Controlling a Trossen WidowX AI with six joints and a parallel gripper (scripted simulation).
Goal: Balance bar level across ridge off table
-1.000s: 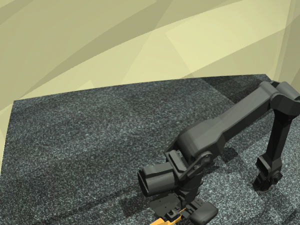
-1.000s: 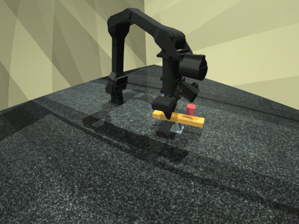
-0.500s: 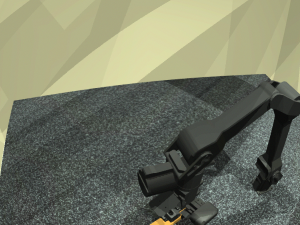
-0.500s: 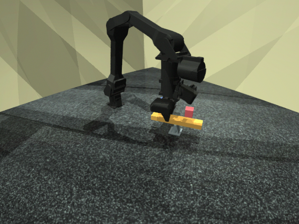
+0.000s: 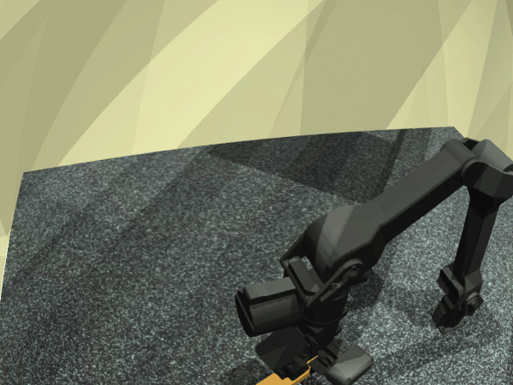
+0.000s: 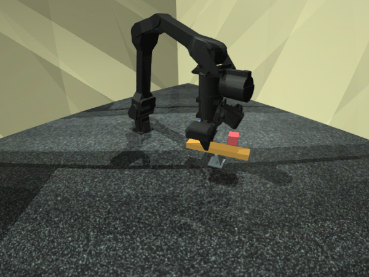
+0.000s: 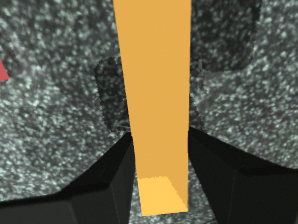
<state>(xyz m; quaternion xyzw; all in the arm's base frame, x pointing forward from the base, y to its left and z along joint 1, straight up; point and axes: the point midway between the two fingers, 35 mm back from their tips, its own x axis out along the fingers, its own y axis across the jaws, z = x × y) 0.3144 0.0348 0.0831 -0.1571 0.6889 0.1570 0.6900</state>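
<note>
Right now my gripper tip is 3 cm short of the orange bar and 1 cm to the right of it. The rest, counted from my gripper tip: blue block: 16 cm behind, 16 cm to the left, 4 cm below; then red cube: 1 cm behind, 14 cm to the left, 3 cm below.
</note>
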